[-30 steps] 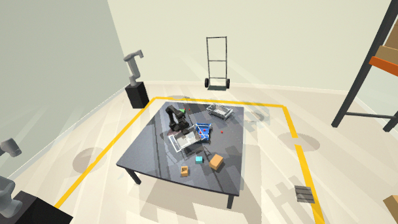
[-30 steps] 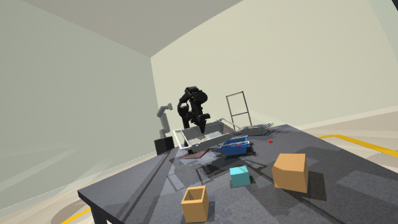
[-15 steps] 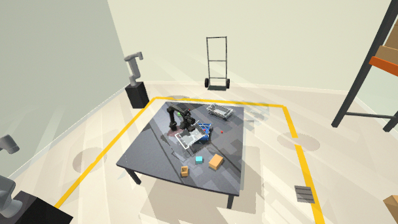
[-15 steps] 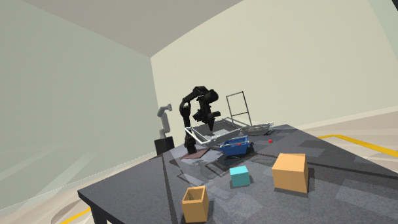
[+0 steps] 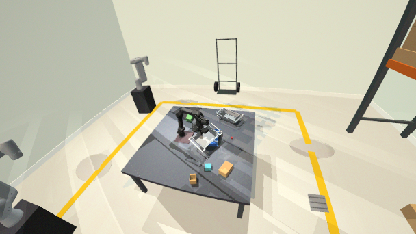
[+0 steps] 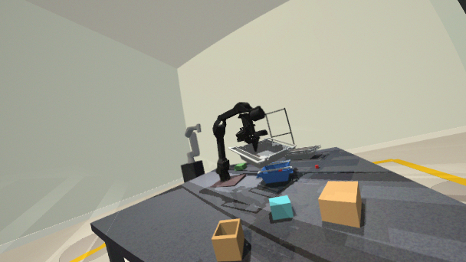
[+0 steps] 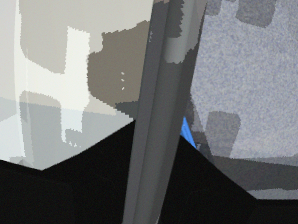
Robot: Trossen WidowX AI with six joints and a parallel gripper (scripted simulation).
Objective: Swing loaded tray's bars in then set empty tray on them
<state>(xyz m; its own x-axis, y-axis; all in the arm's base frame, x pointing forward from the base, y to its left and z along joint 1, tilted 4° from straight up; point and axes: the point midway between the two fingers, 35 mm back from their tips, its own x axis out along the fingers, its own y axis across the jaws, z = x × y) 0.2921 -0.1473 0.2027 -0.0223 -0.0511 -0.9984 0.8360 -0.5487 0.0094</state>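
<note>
Right now the grey tray is 60 mm ahead of my gripper tip and 40 mm to the right of it. From my gripper tip the other things lie so: red block (310 mm ahead, 170 mm below, 140 mm to the left); then orange box (300 mm to the right, 260 mm ahead, 150 mm below); then teal cube (290 mm to the right, 160 mm below, 100 mm ahead).
</note>
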